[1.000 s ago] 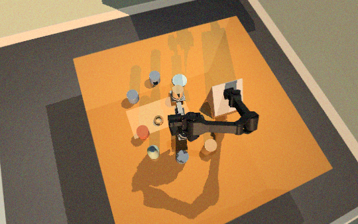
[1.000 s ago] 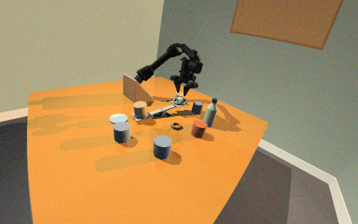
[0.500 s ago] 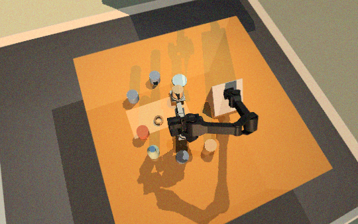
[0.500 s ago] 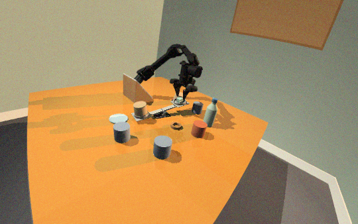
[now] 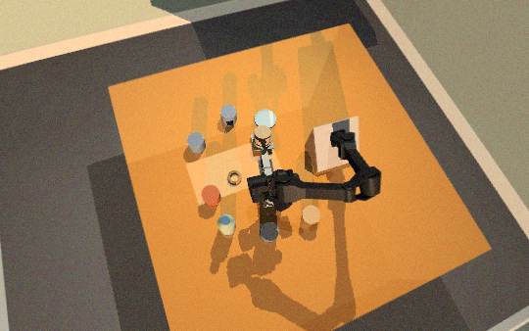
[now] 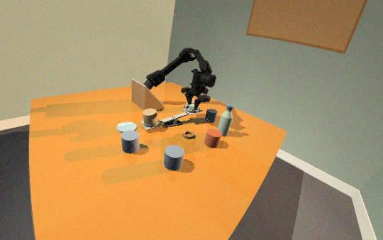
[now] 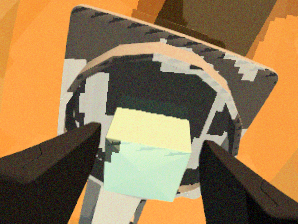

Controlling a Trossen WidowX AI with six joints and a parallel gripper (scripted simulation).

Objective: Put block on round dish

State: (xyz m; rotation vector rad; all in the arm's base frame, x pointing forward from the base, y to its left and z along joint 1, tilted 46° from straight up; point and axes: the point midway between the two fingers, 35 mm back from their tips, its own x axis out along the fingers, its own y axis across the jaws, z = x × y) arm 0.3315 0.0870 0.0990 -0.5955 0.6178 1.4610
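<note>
The pale blue round dish is 10 cm behind my gripper tip, 36 cm to the right of it and 8 cm below it. The rest, counted from my gripper tip: greenish block: right at my gripper tip; then balance beam: 2 cm behind, 12 cm to the right, 4 cm below; then balance: 2 cm behind, 12 cm to the right, 6 cm below.
</note>
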